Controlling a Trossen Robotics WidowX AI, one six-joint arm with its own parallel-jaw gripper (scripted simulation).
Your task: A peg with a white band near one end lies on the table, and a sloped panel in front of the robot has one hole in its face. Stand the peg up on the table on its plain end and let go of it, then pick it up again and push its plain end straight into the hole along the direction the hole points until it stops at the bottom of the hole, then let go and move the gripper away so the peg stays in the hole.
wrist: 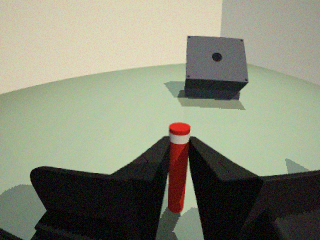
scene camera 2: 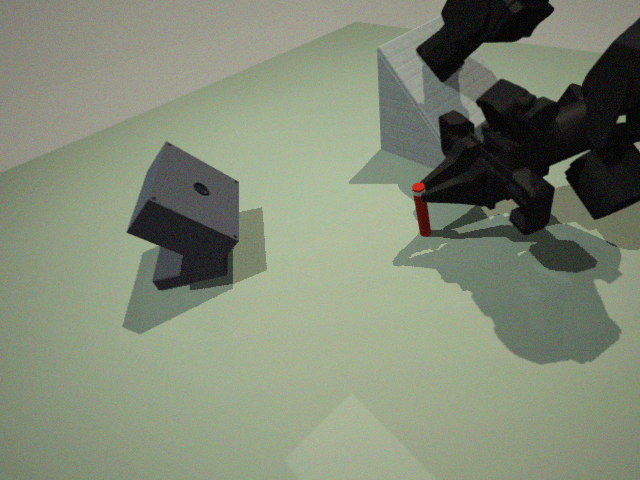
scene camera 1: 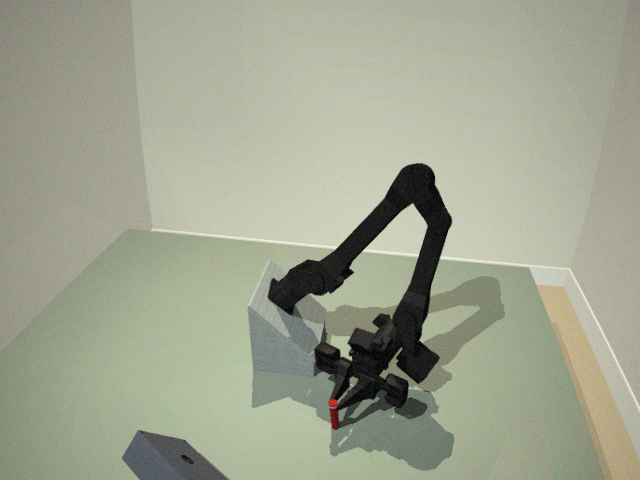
Labels:
gripper: wrist 179,142; scene camera 2; scene camera 1
same spot on gripper: [scene camera 1: 366,387] = [scene camera 2: 482,184]

